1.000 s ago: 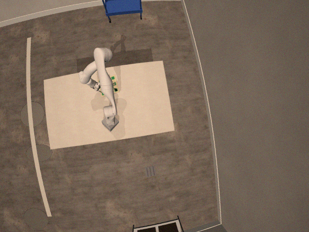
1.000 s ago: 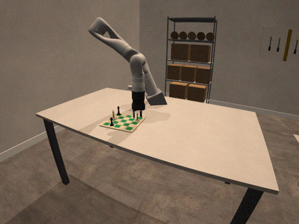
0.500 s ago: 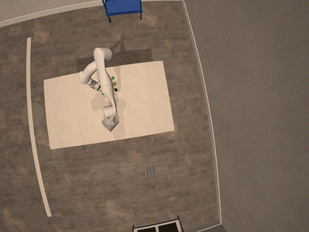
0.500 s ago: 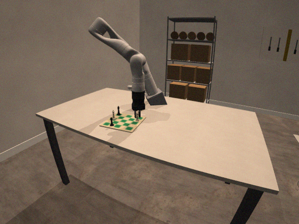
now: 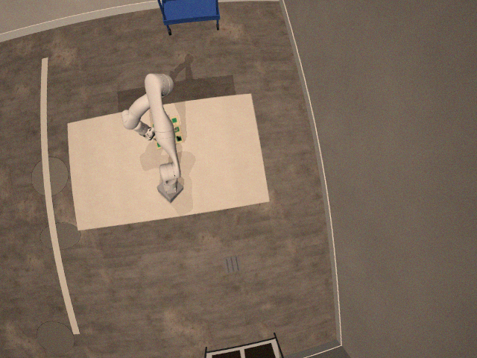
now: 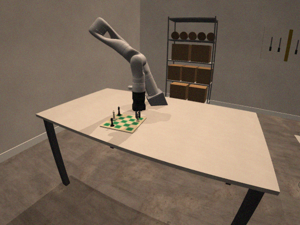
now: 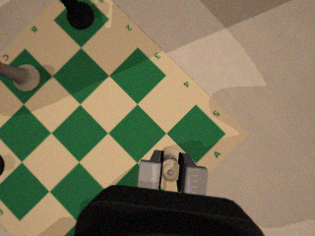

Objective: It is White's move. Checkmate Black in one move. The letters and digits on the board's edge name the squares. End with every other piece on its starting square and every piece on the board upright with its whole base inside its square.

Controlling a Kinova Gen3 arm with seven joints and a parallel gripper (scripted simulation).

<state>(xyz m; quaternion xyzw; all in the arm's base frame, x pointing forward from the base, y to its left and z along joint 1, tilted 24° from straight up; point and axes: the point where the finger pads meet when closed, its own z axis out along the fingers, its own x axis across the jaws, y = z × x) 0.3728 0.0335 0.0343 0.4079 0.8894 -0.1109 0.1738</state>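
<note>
The tall white piece is 4 cm ahead of my hand, 15 cm to the right of it and 1 cm below it. The rest, counted from my hand: tall black piece: 4 cm behind, 16 cm to the right, 1 cm below; then chessboard: 4 cm ahead, 8 cm to the right, 4 cm below; then short black piece: 12 cm ahead, 12 cm to the right, 1 cm below.
</note>
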